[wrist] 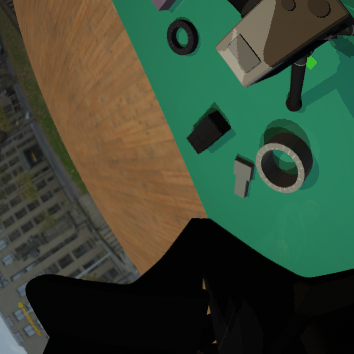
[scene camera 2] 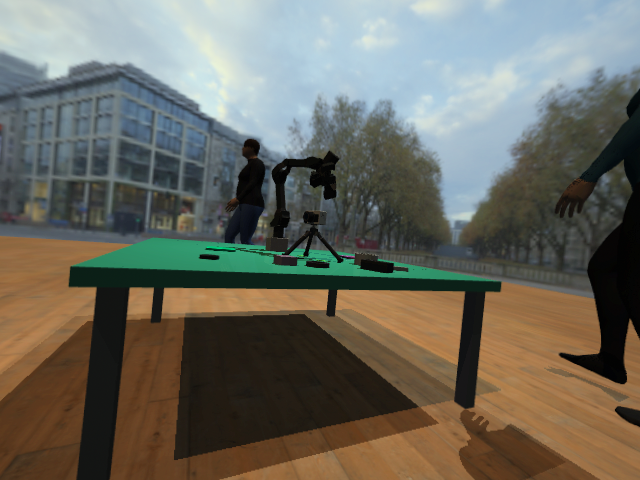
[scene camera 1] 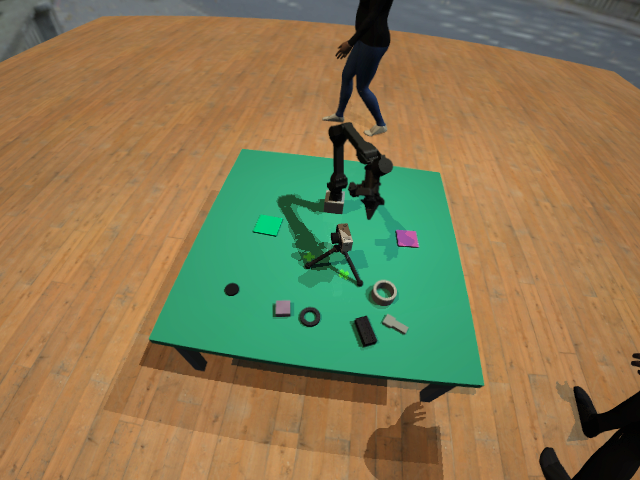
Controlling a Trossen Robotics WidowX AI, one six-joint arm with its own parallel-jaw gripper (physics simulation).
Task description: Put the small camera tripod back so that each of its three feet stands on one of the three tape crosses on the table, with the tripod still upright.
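Places are measured from the arm's base along level axes (x up, y left, z back), in millimetres.
Where they show: gripper, fingertip midpoint: [wrist: 199, 226] [scene camera 2: 334, 190] [scene camera 1: 368, 219]; arm's base at its link origin: [scene camera 2: 278, 237] [scene camera 1: 335, 196].
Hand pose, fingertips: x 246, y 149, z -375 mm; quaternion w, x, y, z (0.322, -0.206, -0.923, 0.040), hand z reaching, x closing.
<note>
Each offset is from my fingertips to the centre of the thing. "*": to the spot under its first point. Level surfaces: height alone.
The small tripod {* dx -202, dy -90, dz -8 mm} [scene camera 1: 339, 250] [scene camera 2: 311, 240] stands upright mid-table with a tan camera [scene camera 1: 342, 236] [scene camera 2: 314, 217] [wrist: 281, 35] on top. One green tape cross {dx -320, dy -223, dz +20 mm} [scene camera 1: 310, 257] lies close by its left foot. Another cross {* dx -321, dy -56, dz -35 mm} [scene camera 1: 343, 272] [wrist: 311, 62] lies under the front leg {dx -254, dy -26, dz -42 mm} [wrist: 296, 82], whose foot {* dx -302, dy +23, dz -91 mm} [scene camera 1: 360, 283] rests a little beyond it. I cannot see a third cross. My gripper [scene camera 1: 370, 214] [scene camera 2: 330, 192] [wrist: 199, 226] is shut and empty. It points down, raised above the table {dx -321 mm} [scene camera 1: 213, 248] [scene camera 2: 151, 267] [wrist: 316, 228], behind and to the right of the tripod, apart from it.
A grey ring {dx -296, dy +126, dz -123 mm} [scene camera 1: 385, 291] [wrist: 284, 161], black block {dx -303, dy +59, dz -307 mm} [scene camera 1: 365, 330] [wrist: 208, 131], grey piece {dx -313, dy +182, dz -254 mm} [scene camera 1: 394, 324] [wrist: 243, 175], black ring {dx -313, dy -164, dz -280 mm} [scene camera 1: 310, 316] [wrist: 182, 36], purple block {dx -307, dy -278, dz -267 mm} [scene camera 1: 283, 308] and black disc {dx -316, dy -514, dz -219 mm} [scene camera 1: 231, 289] lie in front. Green {dx -316, dy -460, dz +171 mm} [scene camera 1: 268, 225] and magenta {dx -316, dy +241, dz +226 mm} [scene camera 1: 407, 238] patches lie flat. A person [scene camera 1: 366, 62] [scene camera 2: 247, 195] walks behind the table.
</note>
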